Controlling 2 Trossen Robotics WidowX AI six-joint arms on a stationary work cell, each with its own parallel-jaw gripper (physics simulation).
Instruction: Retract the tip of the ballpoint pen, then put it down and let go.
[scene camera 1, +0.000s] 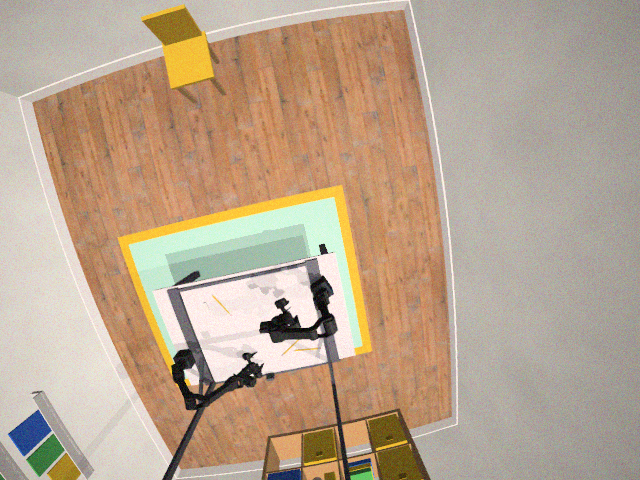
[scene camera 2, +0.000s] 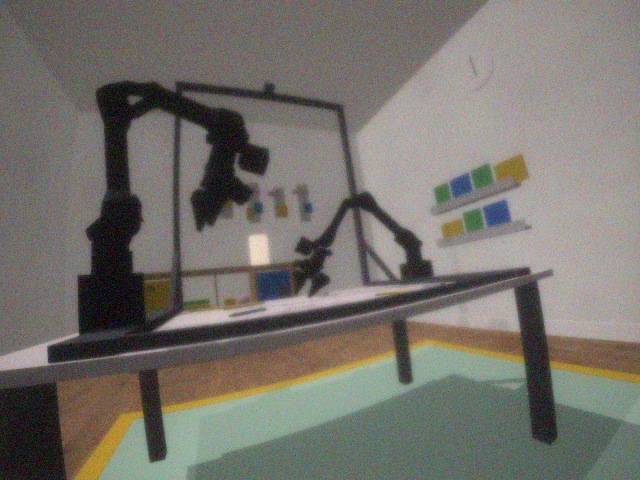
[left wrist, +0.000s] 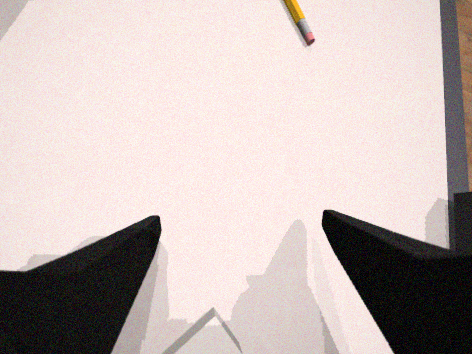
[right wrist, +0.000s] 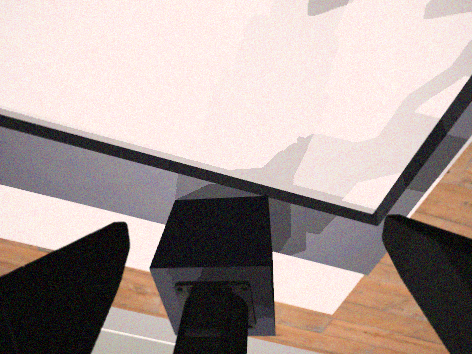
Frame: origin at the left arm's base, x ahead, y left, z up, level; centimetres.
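Seen in the pictures: left gripper, fingertip midpoint: (scene camera 1: 260, 357) (scene camera 2: 301, 296) (left wrist: 242, 220); right gripper, fingertip midpoint: (scene camera 1: 292, 307) (scene camera 2: 204, 229) (right wrist: 257, 230); left arm's base, origin of the base link: (scene camera 1: 182, 363); right arm's base, origin of the base link: (scene camera 1: 322, 292) (right wrist: 217, 304).
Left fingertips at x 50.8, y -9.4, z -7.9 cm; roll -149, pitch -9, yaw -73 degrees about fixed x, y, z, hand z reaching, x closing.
Observation:
Offsets run from my left fingertips to a thing's top centre. "*": to the spot under its first point. Level surfaces: height alone.
The ballpoint pen cannot be made out for certain in any view. A small faint mark {* dx -25.2, dy +45.7, dz +0.1 cm} (scene camera 1: 205, 303) lies on the white table top left of a yellow pencil in scene camera 1, too small to identify. My left gripper (scene camera 1: 260, 367) (scene camera 2: 305, 293) (left wrist: 242, 220) is open and empty, pointing down close above the table's near part, with its shadows below the fingers. My right gripper (scene camera 2: 205, 225) (right wrist: 257, 230) is open and empty, held high over the table on the right arm's side.
A yellow pencil (scene camera 1: 221, 304) (left wrist: 295, 10) with a pink eraser lies ahead of my left fingers. Two more yellow sticks {dx +21.9, dy +3.8, dz -0.1 cm} (scene camera 1: 290, 347) {dx +32.0, dy -0.3, dz +0.0 cm} (scene camera 1: 306, 349) lie below the right arm in scene camera 1. A grey frame bar (left wrist: 452, 100) edges the table top {dz -0.8 cm} (scene camera 1: 242, 320).

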